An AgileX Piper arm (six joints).
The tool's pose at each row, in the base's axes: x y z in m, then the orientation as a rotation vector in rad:
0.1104 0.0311 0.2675 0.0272 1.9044 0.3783
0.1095 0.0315 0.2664 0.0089 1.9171 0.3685
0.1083 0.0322 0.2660 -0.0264 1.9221 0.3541
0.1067 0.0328 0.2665 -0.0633 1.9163 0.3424
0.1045 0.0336 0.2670 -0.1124 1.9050 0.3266
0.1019 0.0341 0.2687 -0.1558 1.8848 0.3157
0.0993 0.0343 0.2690 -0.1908 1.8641 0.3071
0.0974 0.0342 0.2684 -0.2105 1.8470 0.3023
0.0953 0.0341 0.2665 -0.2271 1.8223 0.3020
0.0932 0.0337 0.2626 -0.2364 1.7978 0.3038
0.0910 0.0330 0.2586 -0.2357 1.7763 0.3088
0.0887 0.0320 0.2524 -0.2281 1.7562 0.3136
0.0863 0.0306 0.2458 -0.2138 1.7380 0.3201
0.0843 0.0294 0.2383 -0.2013 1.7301 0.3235
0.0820 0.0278 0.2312 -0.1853 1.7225 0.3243
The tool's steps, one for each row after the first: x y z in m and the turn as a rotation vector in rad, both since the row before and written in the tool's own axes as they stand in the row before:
0.0014 0.0002 -0.0004 -0.0002 0.0138 -0.0163
0.0009 0.0008 -0.0008 -0.0062 0.0083 -0.0310
0.0002 0.0010 -0.0015 -0.0101 -0.0015 -0.0318
0.0004 0.0013 -0.0019 -0.0137 -0.0049 -0.0429
-0.0006 0.0014 -0.0028 -0.0153 -0.0137 -0.0378
0.0006 0.0009 -0.0024 -0.0129 -0.0149 -0.0311
0.0012 0.0004 -0.0016 -0.0077 -0.0136 -0.0184
0.0024 0.0003 -0.0014 -0.0097 -0.0214 -0.0152
0.0043 -0.0001 -0.0011 -0.0075 -0.0224 -0.0092
0.0044 -0.0003 -0.0013 -0.0042 -0.0212 -0.0004
0.0066 -0.0007 -0.0012 -0.0003 -0.0211 0.0043
0.0069 -0.0011 -0.0014 0.0023 -0.0204 0.0100
0.0077 -0.0012 -0.0010 0.0041 -0.0099 0.0088
0.0073 -0.0015 -0.0015 0.0078 -0.0102 0.0097

